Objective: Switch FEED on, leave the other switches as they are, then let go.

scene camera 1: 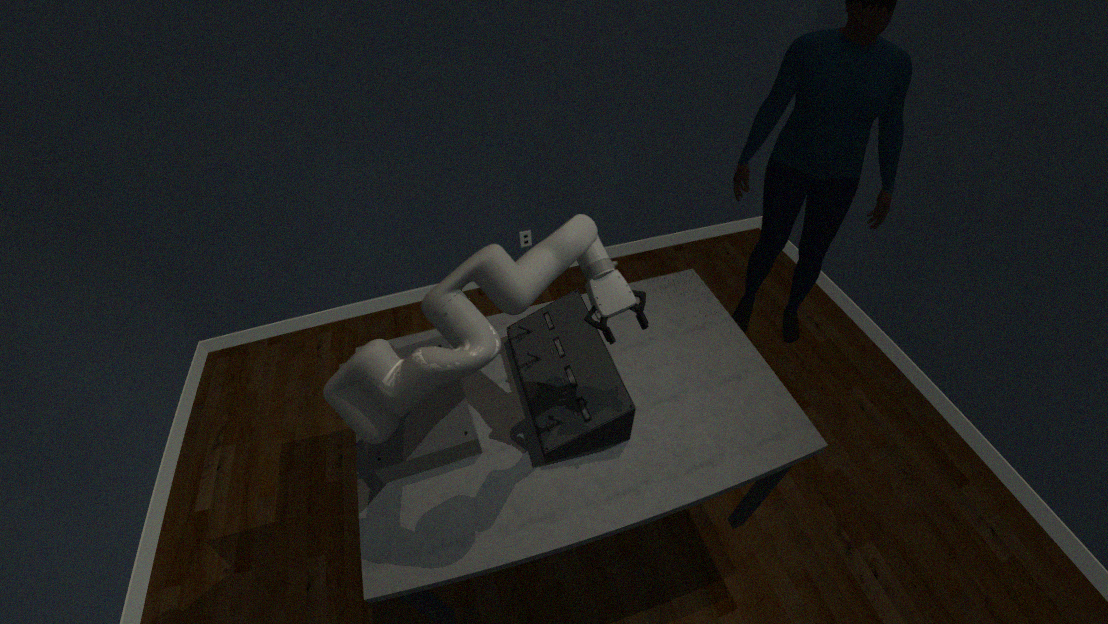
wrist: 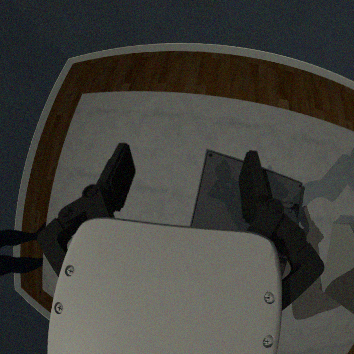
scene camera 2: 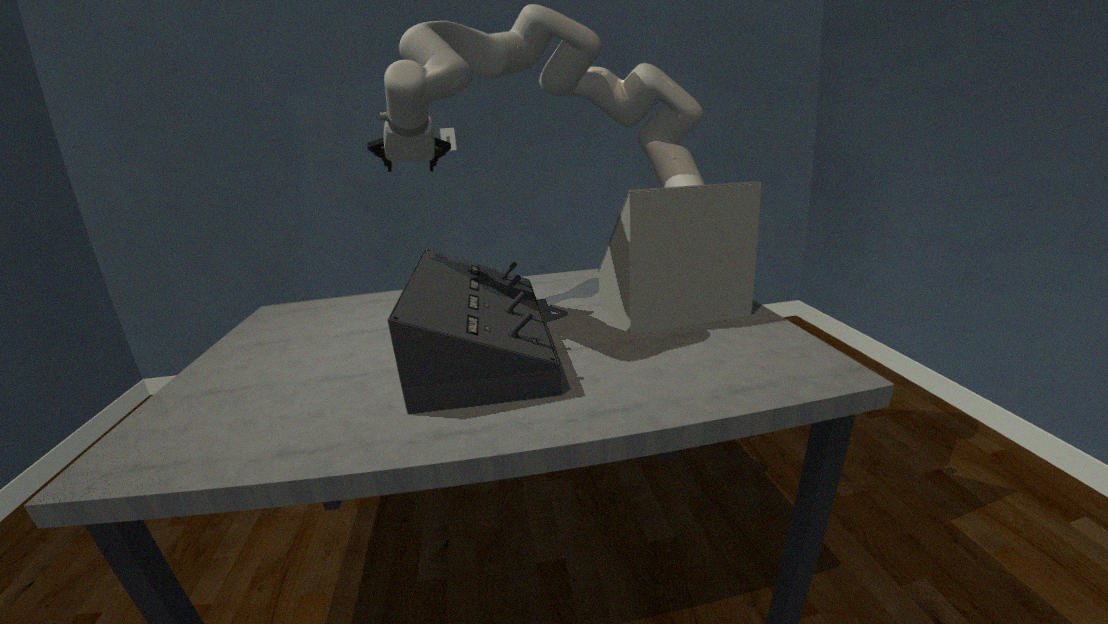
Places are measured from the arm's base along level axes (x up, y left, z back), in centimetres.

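Pixels of known places: gripper, between the fingertips: [scene camera 1: 629,335] [wrist: 186,159] [scene camera 2: 410,165]; arm's base, origin of its link: [scene camera 2: 696,218].
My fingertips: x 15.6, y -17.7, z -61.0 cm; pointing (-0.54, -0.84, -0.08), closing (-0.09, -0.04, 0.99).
Ahead of a thing's pixels: the offset from my fingertips to its middle. Level surfaces: height alone.
A dark switch box {dy +18.2, dx -31.5, dz +9.3 cm} [scene camera 1: 600,395] [scene camera 2: 472,372] [wrist: 202,207] with a sloped top stands on the table. It carries a row of lever switches with a small pale label beside each. In the scene camera 2 view the nearest lever {dy +37.0, dx -26.6, dz +16.1 cm} [scene camera 2: 523,324], the second lever {dy +25.1, dx -26.6, dz +17.3 cm} [scene camera 2: 515,302] and the farthest lever {dy +1.2, dx -26.6, dz +19.8 cm} [scene camera 2: 509,270] stick up from the slope. The label words are too small and dark to read, so I cannot tell which switch is FEED. My gripper [scene camera 1: 626,333] [scene camera 2: 410,168] [wrist: 186,159] is open and empty, high above the box's far end and apart from it. In the wrist view a finger hides part of the box.
The pale table {dx -37.6 cm} [scene camera 1: 697,387] [scene camera 2: 294,403] [wrist: 155,120] bears the box and, beside it, a light block [scene camera 2: 690,255] at the arm's base. Arm shadows fall across the box and table. A person [scene camera 1: 837,116] stands beyond the table's far right corner.
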